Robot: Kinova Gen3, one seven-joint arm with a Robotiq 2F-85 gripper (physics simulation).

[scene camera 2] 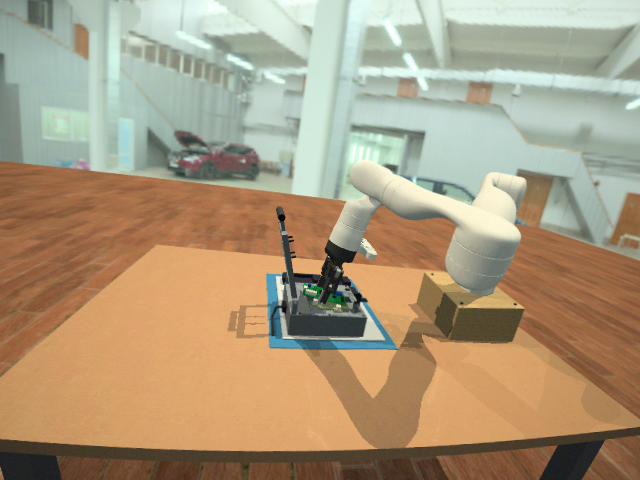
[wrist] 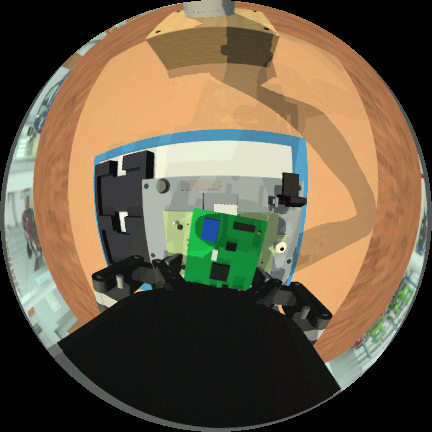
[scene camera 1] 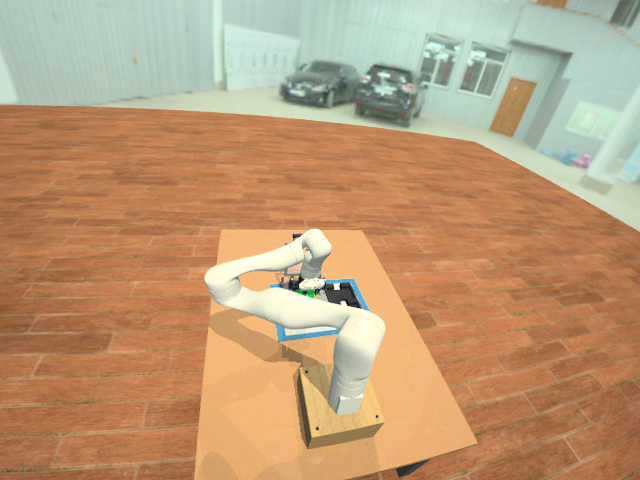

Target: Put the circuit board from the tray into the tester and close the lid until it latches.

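The grey tester stands on a mat, its lid raised upright with a black handle on top. The green circuit board is low over the tester's pale green nest, slightly turned relative to it in the wrist view. My gripper points down with its fingers at two opposite edges of the board and appears shut on it. The board's near edge and the fingertip contacts are partly hidden, so I cannot tell whether it is seated. The black tray lies beside the tester.
The mat has a blue border around a white area. A black latch piece sticks up at the tester's side. The arm's wooden base block stands on the same table.
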